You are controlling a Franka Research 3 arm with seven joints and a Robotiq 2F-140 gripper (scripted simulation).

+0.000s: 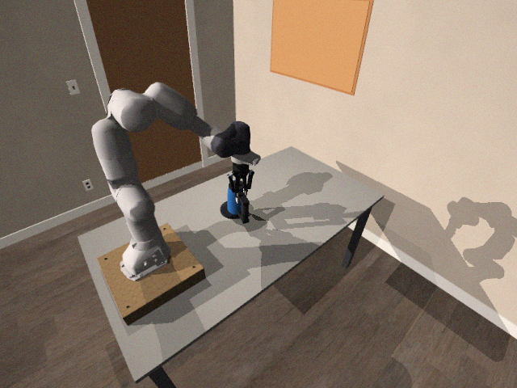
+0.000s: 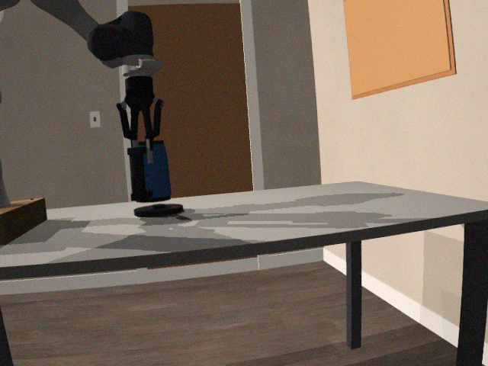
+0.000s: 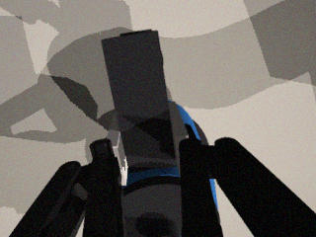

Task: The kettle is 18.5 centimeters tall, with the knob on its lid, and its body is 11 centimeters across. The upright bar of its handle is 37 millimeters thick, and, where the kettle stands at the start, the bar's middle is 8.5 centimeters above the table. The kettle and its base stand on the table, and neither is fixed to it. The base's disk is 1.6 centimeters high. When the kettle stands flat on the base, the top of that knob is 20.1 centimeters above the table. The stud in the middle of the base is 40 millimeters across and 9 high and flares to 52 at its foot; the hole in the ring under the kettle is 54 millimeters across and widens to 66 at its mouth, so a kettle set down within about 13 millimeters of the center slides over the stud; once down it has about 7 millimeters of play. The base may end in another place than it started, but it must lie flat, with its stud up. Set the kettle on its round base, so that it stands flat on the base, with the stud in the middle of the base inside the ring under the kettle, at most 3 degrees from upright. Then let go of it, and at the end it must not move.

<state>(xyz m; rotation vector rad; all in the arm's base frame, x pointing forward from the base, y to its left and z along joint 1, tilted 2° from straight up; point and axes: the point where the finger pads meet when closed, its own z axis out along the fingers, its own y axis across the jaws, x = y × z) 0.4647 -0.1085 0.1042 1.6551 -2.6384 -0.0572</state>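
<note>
Now: the blue kettle 5 cm below my hand, 3 cm to the left of it and 1 cm ahead of it. The rest, counted from my hand: round black base (18 cm below, 11 cm to the left, 4 cm ahead).
</note>
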